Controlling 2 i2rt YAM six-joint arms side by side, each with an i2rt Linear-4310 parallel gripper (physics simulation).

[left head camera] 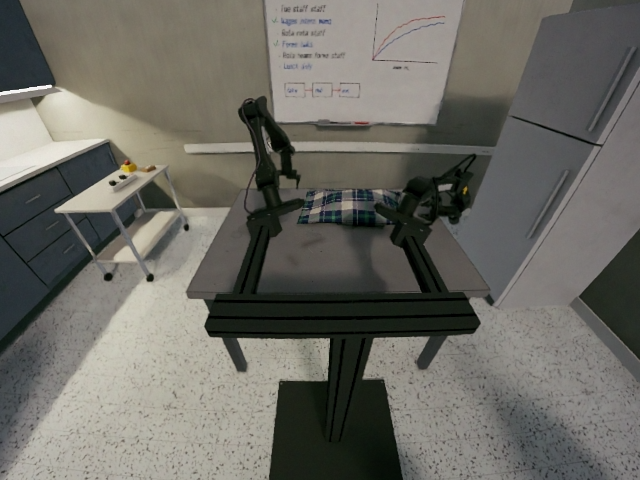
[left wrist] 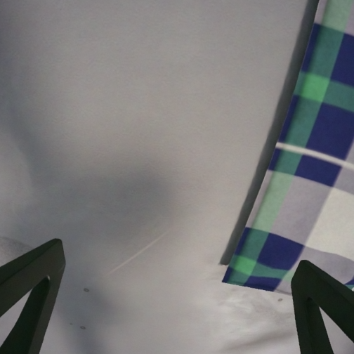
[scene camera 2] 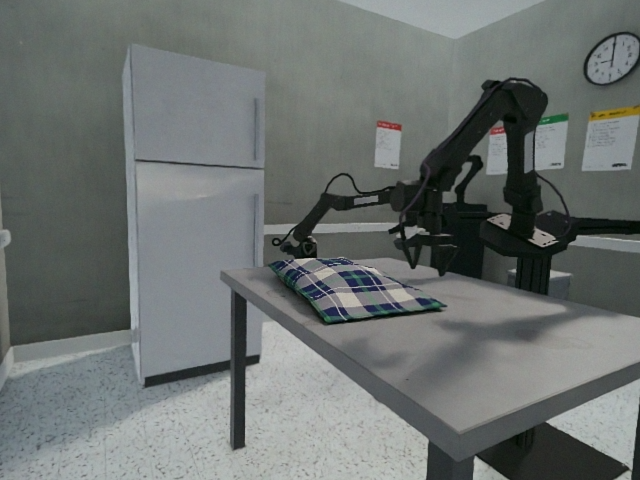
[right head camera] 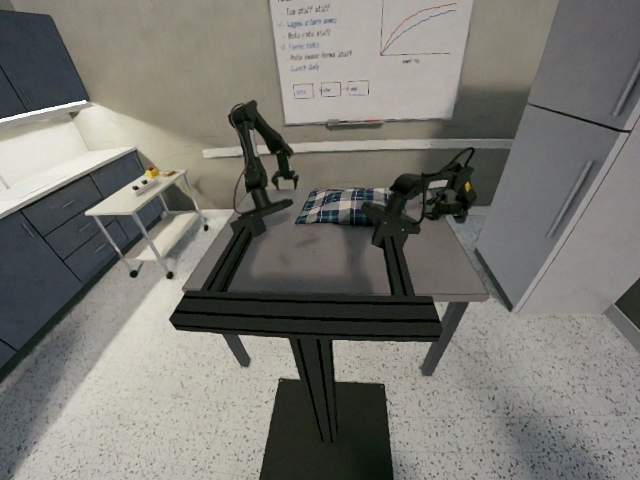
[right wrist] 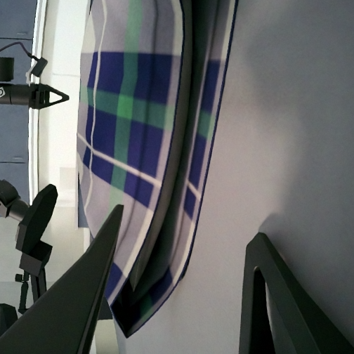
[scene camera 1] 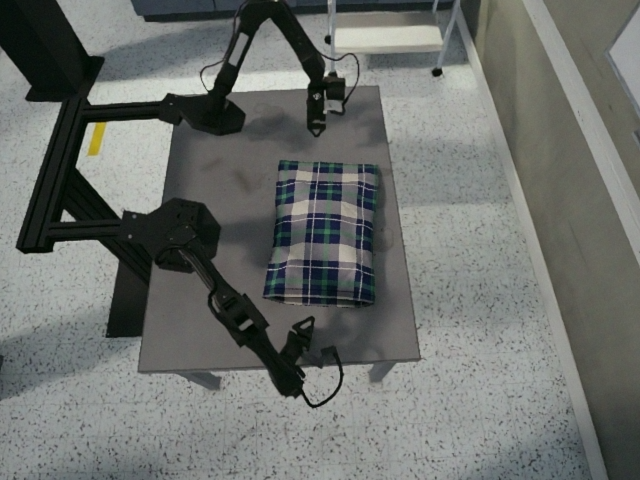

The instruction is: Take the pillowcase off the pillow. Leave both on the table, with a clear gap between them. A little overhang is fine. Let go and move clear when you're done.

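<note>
The blue, green and white plaid pillowcase [left head camera: 341, 207] [right head camera: 334, 207] [scene camera 1: 325, 232] [scene camera 2: 356, 286] [left wrist: 325, 200] [right wrist: 135, 125] lies flat on the table [scene camera 1: 180, 320] [scene camera 2: 516, 372]. Its open end faces the right arm. The grey pillow [right wrist: 181, 125] shows as a strip inside that opening; the rest is hidden. My left gripper [right head camera: 287, 186] [scene camera 1: 316, 133] [scene camera 2: 428, 269] [left wrist: 180, 264] is open and empty, pointing down above the table beside the closed end. My right gripper [scene camera 1: 314, 341] [right wrist: 190, 226] is partly open and empty, facing the opening from a short distance, with its fingertips apart from the cloth.
A whiteboard [left head camera: 361, 98] hangs on the wall behind the table. A fridge [left head camera: 537, 170] [scene camera 2: 196, 232] stands at the right in the left head camera. A white cart [left head camera: 93, 198] stands at the left there. The black mounting frame [left head camera: 341, 315] stands at the table's front edge.
</note>
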